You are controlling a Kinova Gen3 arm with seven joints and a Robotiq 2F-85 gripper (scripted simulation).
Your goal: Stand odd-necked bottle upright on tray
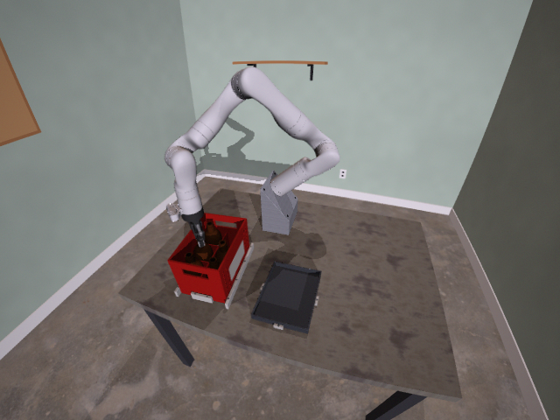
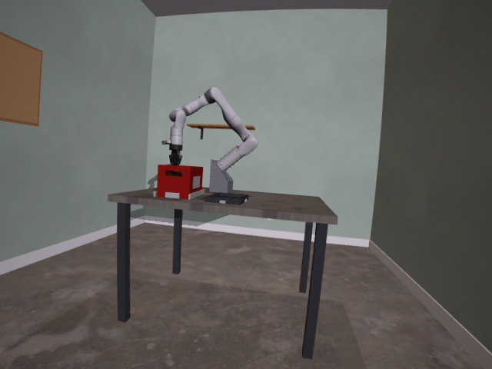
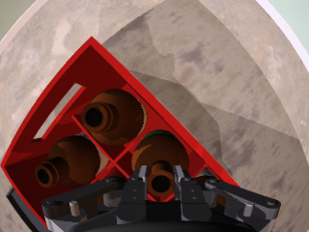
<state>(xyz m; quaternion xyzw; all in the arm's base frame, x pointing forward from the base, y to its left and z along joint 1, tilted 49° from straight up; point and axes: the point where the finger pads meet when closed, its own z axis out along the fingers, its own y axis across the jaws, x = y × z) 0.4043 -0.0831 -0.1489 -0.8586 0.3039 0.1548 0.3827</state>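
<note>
My gripper is now 10 mm past the crate, 40 mm to the right of it and 70 mm above it. From my hand the other things lie so: dark tray: 20 mm ahead, 340 mm to the left, 140 mm below.
</note>
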